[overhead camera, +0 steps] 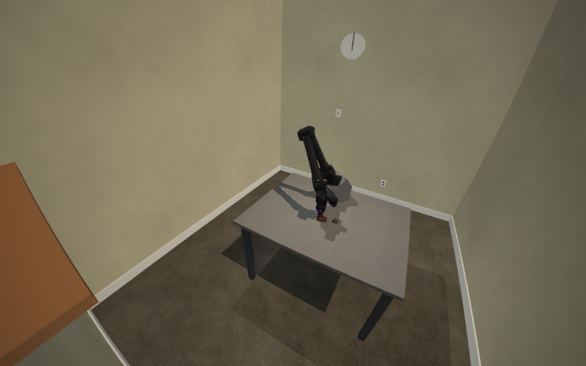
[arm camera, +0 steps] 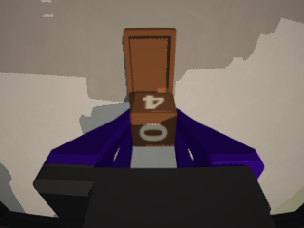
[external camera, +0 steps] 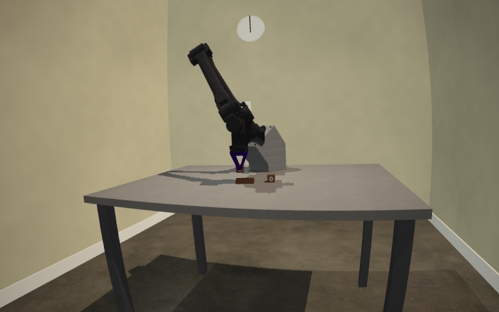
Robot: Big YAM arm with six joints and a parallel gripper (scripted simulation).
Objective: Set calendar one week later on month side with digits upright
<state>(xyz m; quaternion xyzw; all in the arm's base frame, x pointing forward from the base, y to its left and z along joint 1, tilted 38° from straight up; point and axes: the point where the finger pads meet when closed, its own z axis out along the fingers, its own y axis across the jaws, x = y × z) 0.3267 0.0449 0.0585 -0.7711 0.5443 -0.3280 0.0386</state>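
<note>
Right now my hand is 1 cm past the brown tray, 2 cm to the right of it and 5 cm above it.
</note>
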